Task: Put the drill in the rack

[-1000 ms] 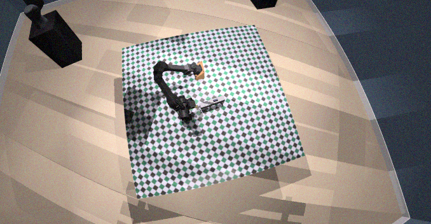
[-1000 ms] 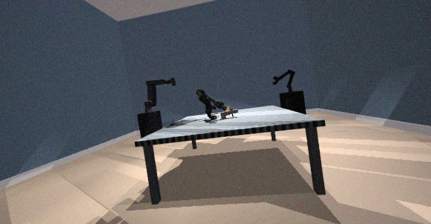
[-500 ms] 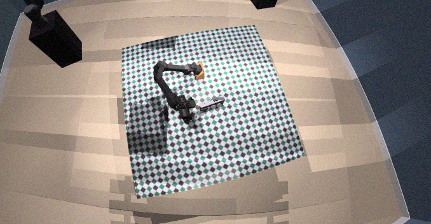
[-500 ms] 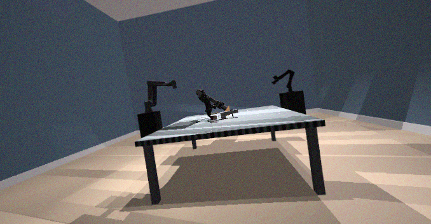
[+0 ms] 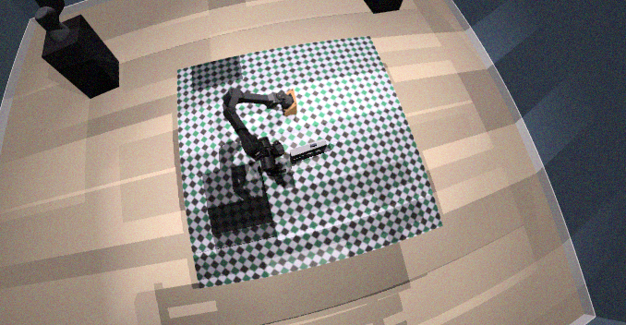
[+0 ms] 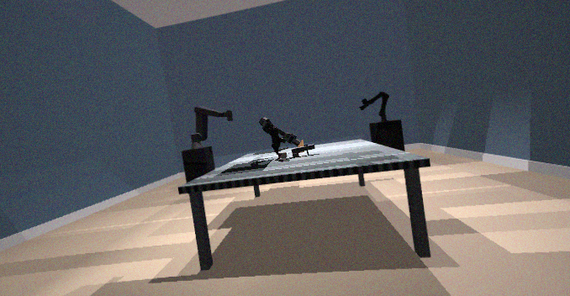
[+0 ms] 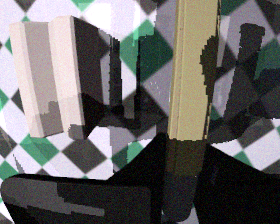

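Now: the grey block 70 mm behind my gripper tip, 40 mm to the left of it and 20 mm below it. From my gripper tip the other things lie so: grey fixture: 200 mm to the left, 10 mm ahead, 10 mm above.
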